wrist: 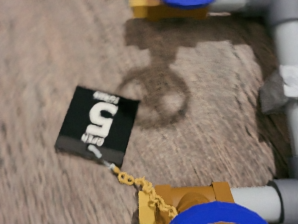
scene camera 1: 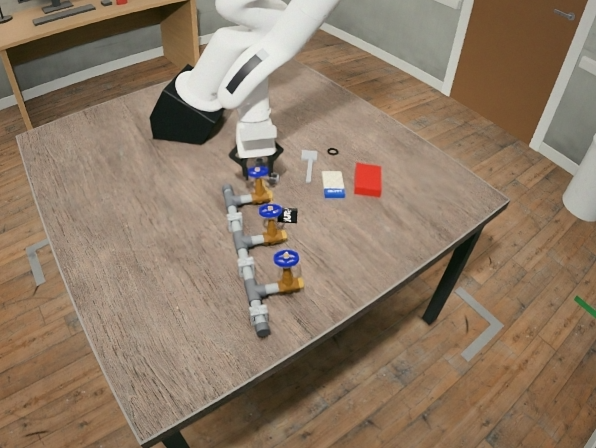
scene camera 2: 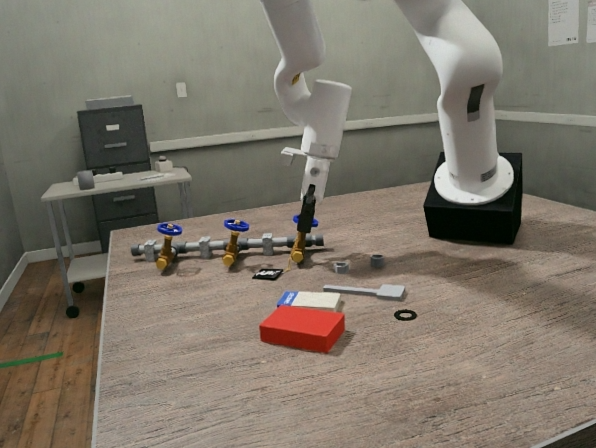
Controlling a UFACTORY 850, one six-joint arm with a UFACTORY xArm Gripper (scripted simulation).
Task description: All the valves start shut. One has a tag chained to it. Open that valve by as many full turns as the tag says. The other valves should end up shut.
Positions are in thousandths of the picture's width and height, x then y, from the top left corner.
red block: scene camera 1 618, 396; scene camera 2 519, 735; not seen in the wrist view (out of frame)
